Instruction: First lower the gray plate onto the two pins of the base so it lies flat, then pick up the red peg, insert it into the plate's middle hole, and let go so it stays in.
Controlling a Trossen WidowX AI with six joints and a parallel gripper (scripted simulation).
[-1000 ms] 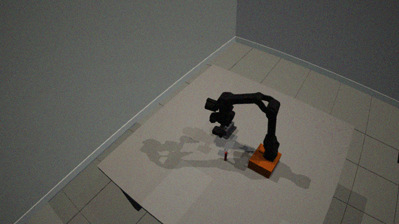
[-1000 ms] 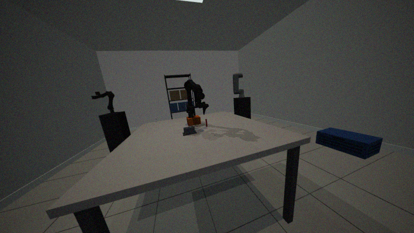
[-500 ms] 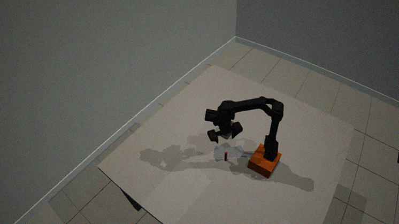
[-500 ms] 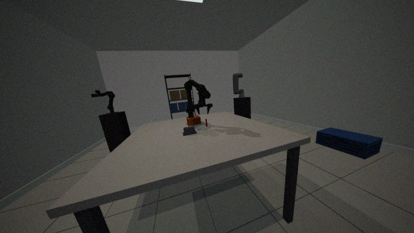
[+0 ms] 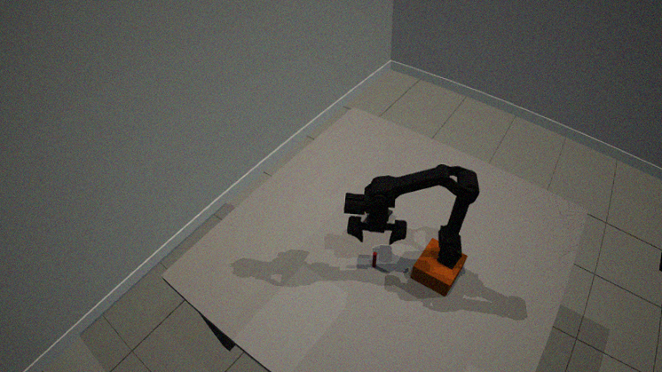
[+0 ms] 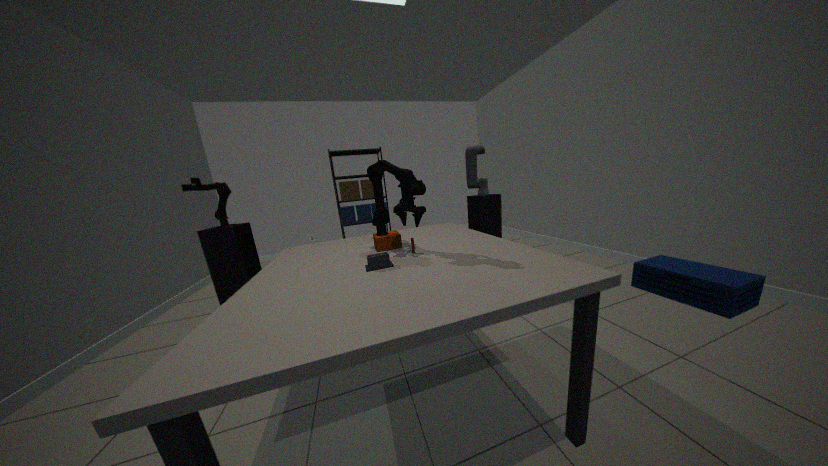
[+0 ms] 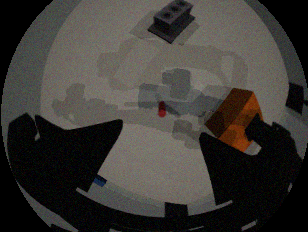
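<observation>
My gripper tip is now 10 cm above the red peg. From my gripper tip the other things lie so: dark base (12 cm ahead, 19 cm to the right, 13 cm below); gray plate (12 cm ahead, 19 cm to the right, 10 cm below).
</observation>
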